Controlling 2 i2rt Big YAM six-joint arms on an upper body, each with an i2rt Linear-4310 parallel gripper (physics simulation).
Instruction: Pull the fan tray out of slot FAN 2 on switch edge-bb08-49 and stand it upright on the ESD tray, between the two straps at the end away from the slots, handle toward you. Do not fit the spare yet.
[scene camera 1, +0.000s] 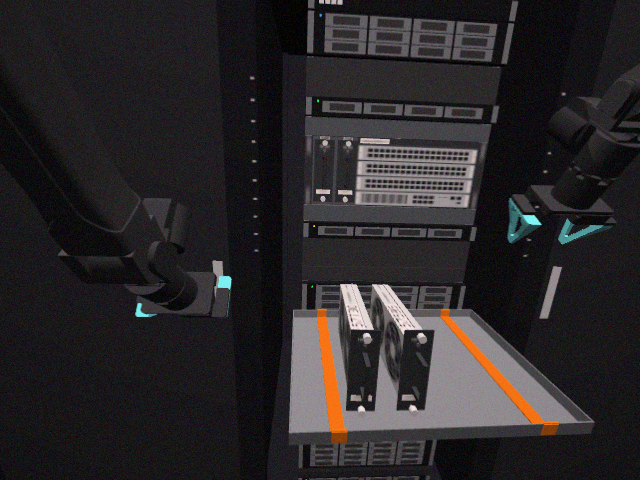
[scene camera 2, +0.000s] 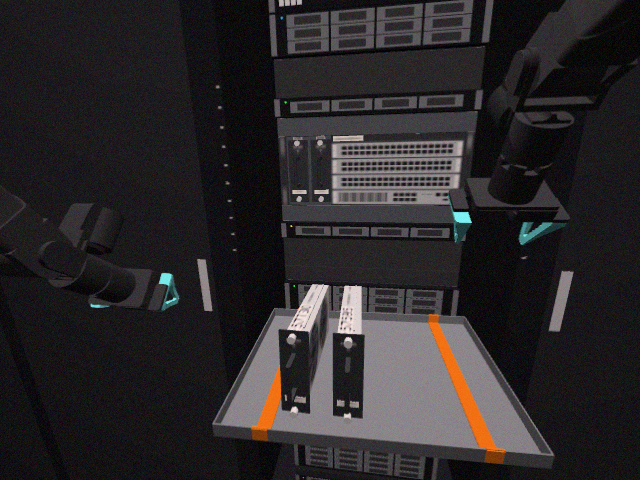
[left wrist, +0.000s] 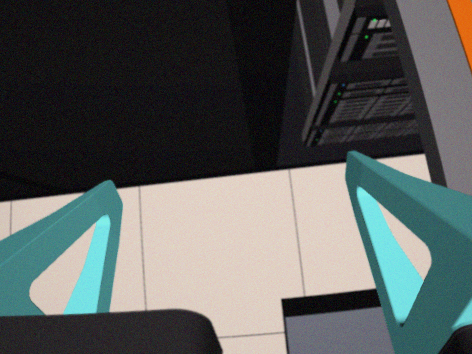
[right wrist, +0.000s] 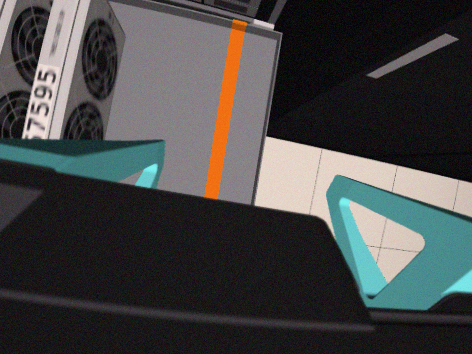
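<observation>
Switch (scene camera 1: 417, 169) (scene camera 2: 397, 165) has two dark fan trays seated side by side at its left, one (scene camera 1: 324, 167) (scene camera 2: 297, 167) left of the other (scene camera 1: 345, 167) (scene camera 2: 320, 167); slot labels are unreadable. On the grey ESD tray (scene camera 1: 444, 428) (scene camera 2: 382, 445) two fan trays stand upright, handles toward the scene cameras: a left one (scene camera 1: 361, 369) (scene camera 2: 295, 369) and a right one (scene camera 1: 413, 369) (scene camera 2: 348, 374). My left gripper (scene camera 1: 183, 299) (scene camera 2: 135, 302) (left wrist: 228, 178) is open, left of the ESD tray. My right gripper (scene camera 1: 537, 242) (scene camera 2: 490, 241) (right wrist: 252, 168) is open, above the tray's right side.
Orange straps cross the ESD tray, a left one (scene camera 1: 330, 372) (scene camera 2: 268, 403) and a right one (scene camera 1: 491, 369) (scene camera 2: 460, 382) (right wrist: 225, 110). Both standing fan trays are nearer the left strap. Other rack units sit above and below the switch. Dark cabinet sides flank the rack.
</observation>
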